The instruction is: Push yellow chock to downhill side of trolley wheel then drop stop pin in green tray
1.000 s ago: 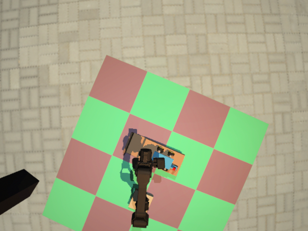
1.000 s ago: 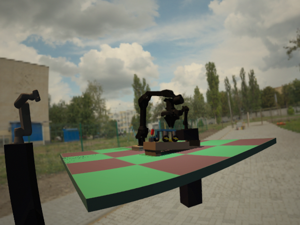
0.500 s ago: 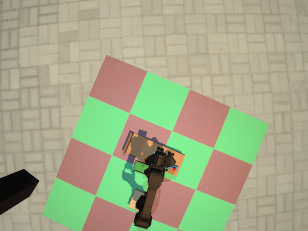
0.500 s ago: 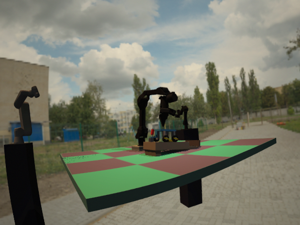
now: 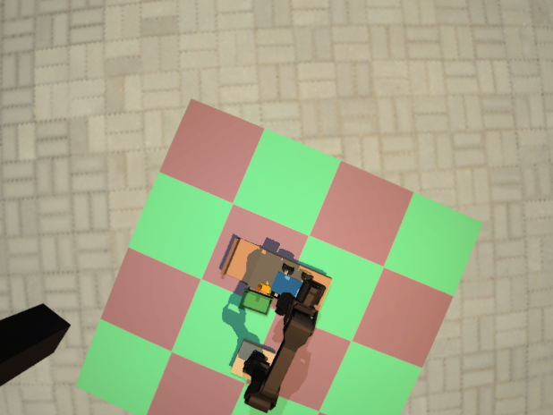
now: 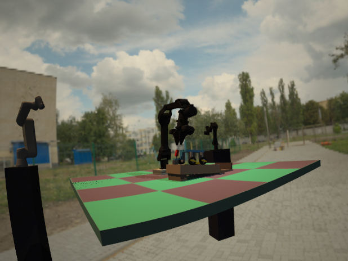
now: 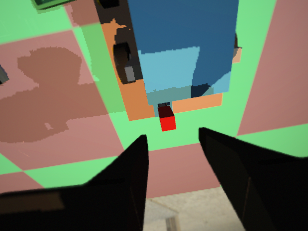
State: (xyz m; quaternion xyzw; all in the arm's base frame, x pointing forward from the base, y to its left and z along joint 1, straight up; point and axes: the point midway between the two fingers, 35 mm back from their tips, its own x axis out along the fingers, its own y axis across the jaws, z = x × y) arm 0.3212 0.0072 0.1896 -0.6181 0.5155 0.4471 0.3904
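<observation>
My gripper tip is now 6 cm above the red-headed stop pin, 2 cm to the left of it and 1 cm short of it. From my gripper tip the other things lie so: yellow chock (14 cm to the left, 11 cm below, 6 cm behind); then green tray (20 cm below, 14 cm behind, 13 cm to the left); then blue trolley (8 cm below, 7 cm to the left, 1 cm ahead).
</observation>
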